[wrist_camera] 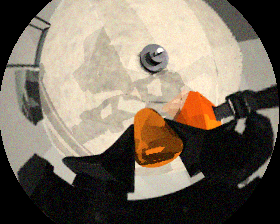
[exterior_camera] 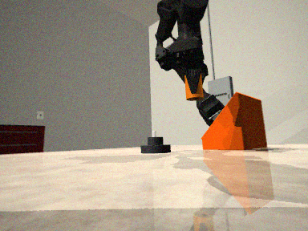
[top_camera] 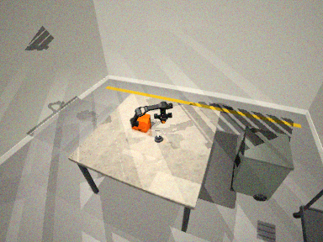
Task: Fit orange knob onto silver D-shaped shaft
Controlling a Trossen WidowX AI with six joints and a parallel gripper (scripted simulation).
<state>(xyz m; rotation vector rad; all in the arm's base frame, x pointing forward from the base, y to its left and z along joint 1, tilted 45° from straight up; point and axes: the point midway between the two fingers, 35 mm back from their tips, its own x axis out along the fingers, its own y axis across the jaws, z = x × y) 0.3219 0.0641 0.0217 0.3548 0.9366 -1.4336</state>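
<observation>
Now: gripper tip 140 mm to the left of the round dark pedestal, 110 mm above it and 10 mm past it. Also, from my gripper tip: orange knob (30 mm above).
</observation>
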